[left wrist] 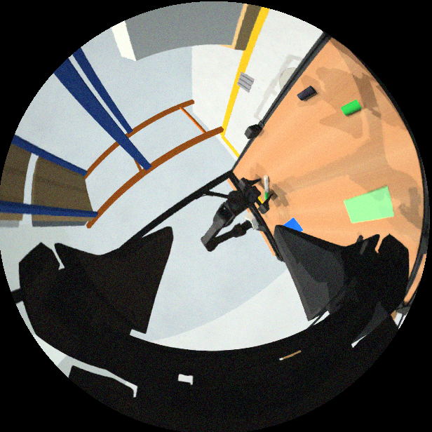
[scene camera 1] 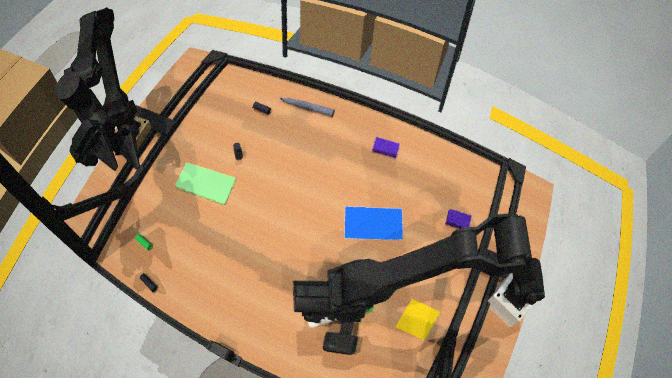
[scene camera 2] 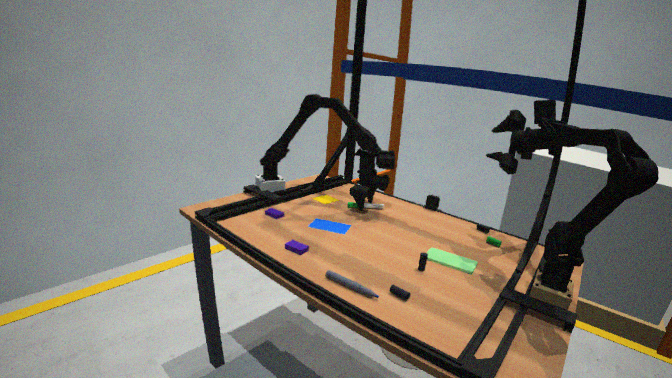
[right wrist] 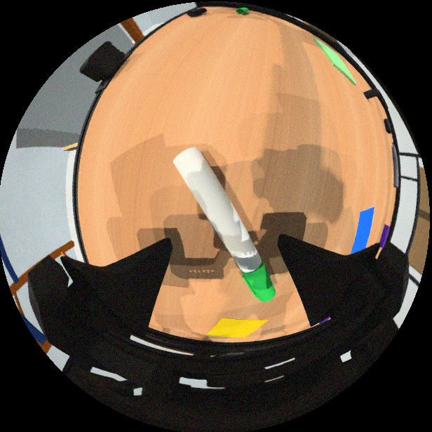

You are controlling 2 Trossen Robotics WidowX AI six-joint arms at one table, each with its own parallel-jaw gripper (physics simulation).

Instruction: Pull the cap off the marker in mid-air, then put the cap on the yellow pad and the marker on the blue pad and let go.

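Places are measured from the left arm's base along level axes (x back, y left, z down), in metres.
Pixels of known places: left gripper, between the fingertips: (scene camera 1: 127,168) (scene camera 2: 489,143); right gripper, between the fingertips: (scene camera 1: 341,319) (scene camera 2: 365,206); left arm's base, origin of its link: (scene camera 2: 554,283); right arm's base, origin of its link: (scene camera 1: 518,293) (scene camera 2: 270,177).
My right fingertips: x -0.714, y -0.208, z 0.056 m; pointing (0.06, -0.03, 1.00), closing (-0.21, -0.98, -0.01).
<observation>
For each thing: its top centre in the pictures, then the offset to it from my right fingertips.
- white marker, centre of its top: (scene camera 2: 366,203) dx +0.006, dy +0.007, dz -0.018 m
- yellow pad, centre of its top: (scene camera 1: 418,319) (scene camera 2: 325,199) dx -0.157, dy +0.054, dz +0.000 m
- blue pad, centre of its top: (scene camera 1: 374,223) (scene camera 2: 329,225) dx +0.016, dy +0.239, dz +0.000 m
- light green block, centre of its top: (scene camera 1: 204,182) (scene camera 2: 451,259) dx +0.420, dy +0.178, dz -0.007 m
- grey pen, centre of its top: (scene camera 2: 352,281) (scene camera 1: 305,102) dx +0.282, dy +0.479, dz -0.019 m
- green cylinder, centre of its top: (scene camera 1: 142,240) (scene camera 2: 494,238) dx +0.498, dy -0.037, dz -0.020 m
The white marker (scene camera 2: 375,206) (left wrist: 266,182) (right wrist: 220,210) lies on the table, its green cap (scene camera 2: 352,205) (right wrist: 260,284) on the end toward the yellow pad. The yellow pad (scene camera 1: 418,319) (scene camera 2: 325,199) (right wrist: 236,327) and blue pad (scene camera 1: 373,223) (scene camera 2: 330,226) (right wrist: 363,230) have nothing on them. My right gripper (scene camera 2: 364,204) (right wrist: 226,242) is open, pointing down low over the marker, whose cap end shows between the fingers; in scene camera 1 the arm mostly hides it. My left gripper (scene camera 1: 126,168) (scene camera 2: 491,144) (left wrist: 225,231) is open and empty, raised well above the table.
A light green block (scene camera 1: 205,183) (scene camera 2: 452,260), two purple blocks (scene camera 1: 386,147) (scene camera 1: 458,218), a grey pen (scene camera 1: 307,107) (scene camera 2: 352,285), several small black cylinders (scene camera 1: 238,151) (scene camera 1: 261,108) (scene camera 1: 148,282) and a green cylinder (scene camera 1: 144,242) are on the table. A black frame (scene camera 1: 350,96) runs around its edges.
</observation>
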